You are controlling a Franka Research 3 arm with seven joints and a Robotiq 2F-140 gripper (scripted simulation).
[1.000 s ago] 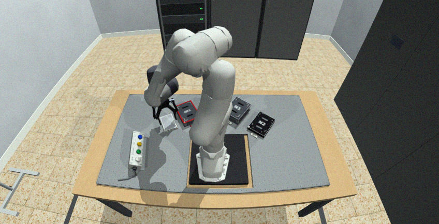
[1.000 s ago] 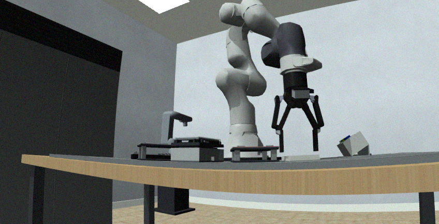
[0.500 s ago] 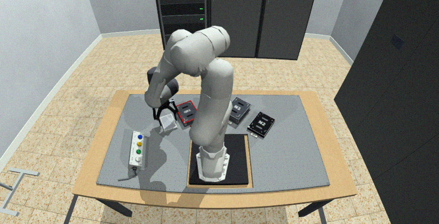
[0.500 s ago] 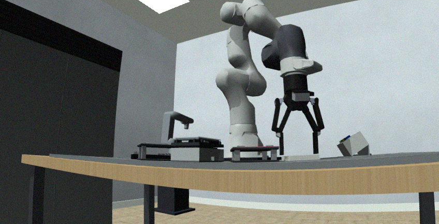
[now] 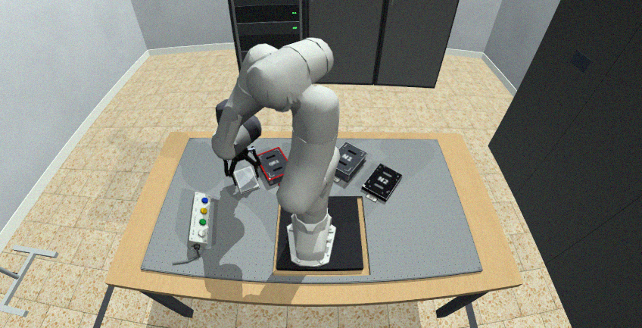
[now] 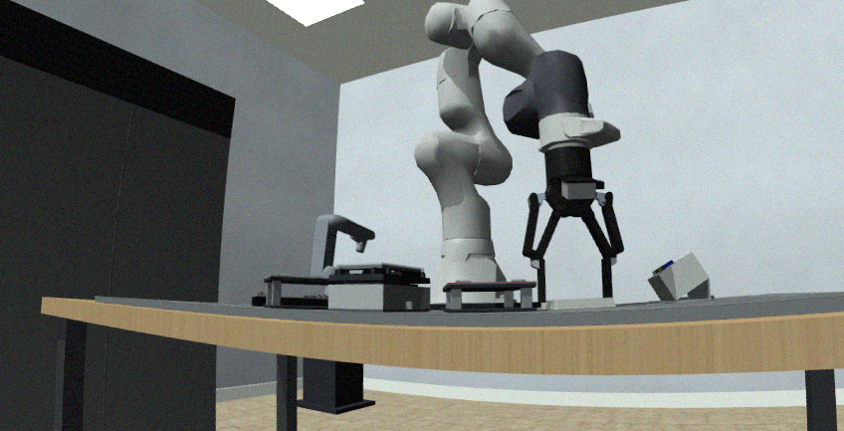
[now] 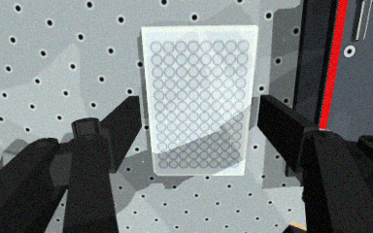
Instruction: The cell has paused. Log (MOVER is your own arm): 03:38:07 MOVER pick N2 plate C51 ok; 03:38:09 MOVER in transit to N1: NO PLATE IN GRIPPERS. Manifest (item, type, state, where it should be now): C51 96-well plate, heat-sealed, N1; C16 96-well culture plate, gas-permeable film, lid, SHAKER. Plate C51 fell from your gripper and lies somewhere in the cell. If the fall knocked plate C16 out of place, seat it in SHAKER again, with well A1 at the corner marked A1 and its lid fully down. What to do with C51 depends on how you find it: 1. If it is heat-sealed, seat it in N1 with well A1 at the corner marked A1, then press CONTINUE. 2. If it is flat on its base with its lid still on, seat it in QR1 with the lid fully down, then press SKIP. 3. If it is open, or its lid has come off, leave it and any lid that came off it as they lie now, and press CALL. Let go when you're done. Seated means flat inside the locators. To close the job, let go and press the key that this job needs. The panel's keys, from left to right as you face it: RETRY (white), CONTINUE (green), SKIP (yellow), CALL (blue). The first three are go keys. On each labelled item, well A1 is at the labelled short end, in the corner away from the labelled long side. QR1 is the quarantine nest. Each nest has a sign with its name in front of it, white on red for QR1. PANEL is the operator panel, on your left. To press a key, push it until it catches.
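My hand is 30 mm above the 96-well plate. Round my hand: QR1 nest: 80 mm ahead, 120 mm to the right; then A1 mark: 80 mm ahead, 360 mm to the right, 20 mm above; then blue key: 160 mm behind, 140 mm to the left, 30 mm above.
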